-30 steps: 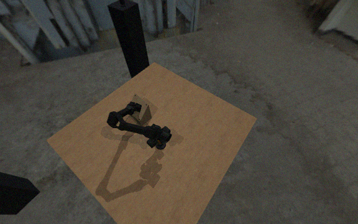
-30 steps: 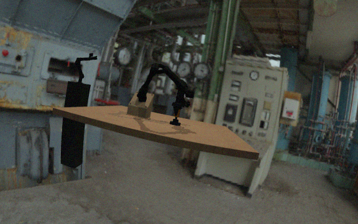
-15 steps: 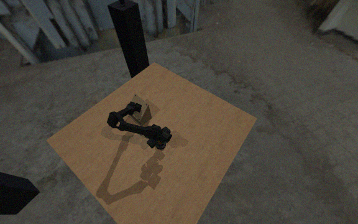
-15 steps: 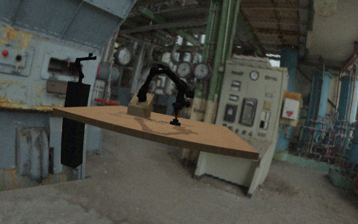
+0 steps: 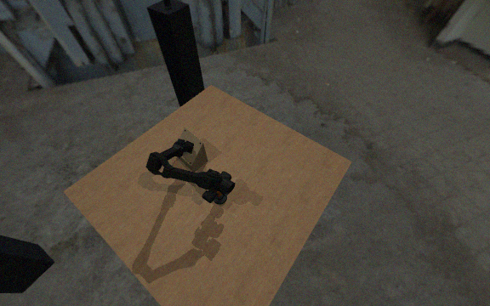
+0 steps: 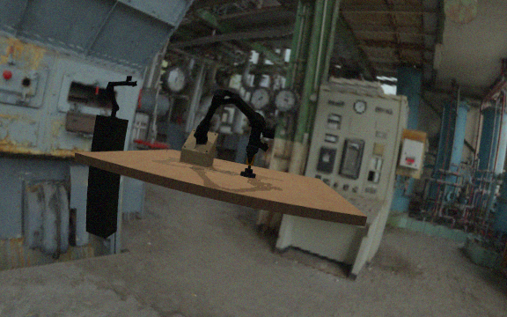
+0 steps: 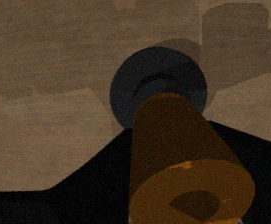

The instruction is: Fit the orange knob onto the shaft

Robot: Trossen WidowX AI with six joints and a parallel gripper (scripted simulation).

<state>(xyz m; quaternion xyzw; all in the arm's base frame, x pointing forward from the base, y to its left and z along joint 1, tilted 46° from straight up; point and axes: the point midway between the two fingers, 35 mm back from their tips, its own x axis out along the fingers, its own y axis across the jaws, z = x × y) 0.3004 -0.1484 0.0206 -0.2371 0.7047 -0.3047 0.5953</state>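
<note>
My gripper tip is now 2 cm below the orange knob. The rest, counted from my gripper tip: dark round pedestal 4 cm below.
</note>
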